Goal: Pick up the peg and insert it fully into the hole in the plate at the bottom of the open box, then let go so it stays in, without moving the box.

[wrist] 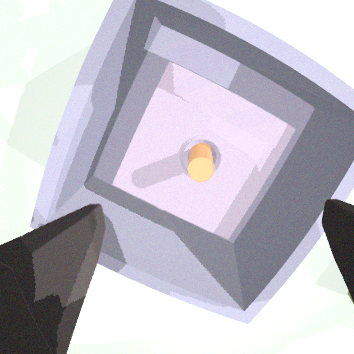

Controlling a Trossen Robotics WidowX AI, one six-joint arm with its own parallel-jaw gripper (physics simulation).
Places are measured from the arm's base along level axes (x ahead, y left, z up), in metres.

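Pixels of known places: gripper, fingertip midpoint: (217, 215).
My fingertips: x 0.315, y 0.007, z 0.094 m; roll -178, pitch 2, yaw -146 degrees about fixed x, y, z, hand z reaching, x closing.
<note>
Ahead of a thing's pixels: the offset from my fingertips to its top centre. "*": to the spot under its first point.
The orange peg {dx +0.004, dy +0.005, dz -0.059 m} (200, 165) stands roughly upright in the hole {* dx -0.003, dy -0.004, dz -0.088 m} (216, 150) of the pale pink plate {dx +0.002, dy +0.005, dz -0.086 m} (150, 135) at the bottom of the open box {dx +0.003, dy +0.005, dz -0.049 m} (295, 165). Its top end faces the camera and a length of it shows above the plate. How deep it sits in the hole cannot be told. A grey ring of the hole shows around it, mostly behind and to the sides. My gripper (217, 215) is wide open, with one dark finger at the lower left and one at the right edge. Nothing is between the fingers, and they are apart from the peg.
The box's grey-lavender walls and rim surround the plate on all sides. The fingers show over the near left and right parts of the box in the view. A pale whitish-green surface lies outside the box. A shadow stretches from the peg to the left across the plate.
</note>
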